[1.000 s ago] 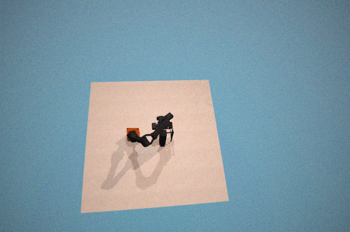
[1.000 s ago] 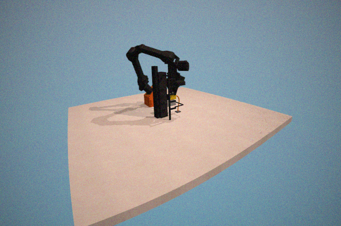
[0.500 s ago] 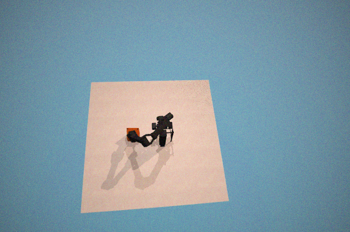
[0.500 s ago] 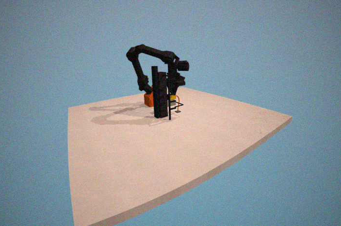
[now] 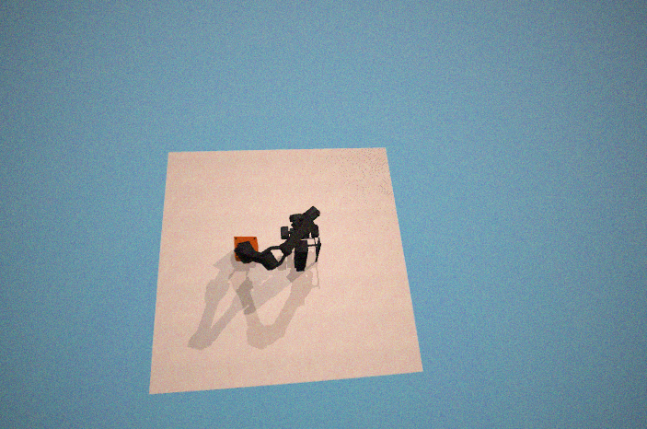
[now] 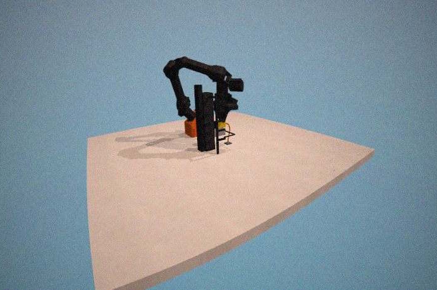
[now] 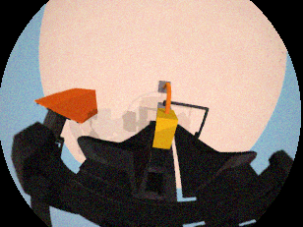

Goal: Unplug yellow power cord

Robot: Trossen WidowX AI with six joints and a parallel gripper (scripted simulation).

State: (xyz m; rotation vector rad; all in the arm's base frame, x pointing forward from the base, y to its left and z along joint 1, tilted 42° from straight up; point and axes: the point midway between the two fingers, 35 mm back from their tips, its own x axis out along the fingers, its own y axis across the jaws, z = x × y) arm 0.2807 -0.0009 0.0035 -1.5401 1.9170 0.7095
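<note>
Right now my gripper tip is 30 mm to the left of the yellow plug. Round my gripper tip: power strip (100 mm to the right, 20 mm above, 10 mm behind); then grey foot (120 mm below, 30 mm to the left); then thin black rack (100 mm to the right, 80 mm ahead, 20 mm above).
</note>
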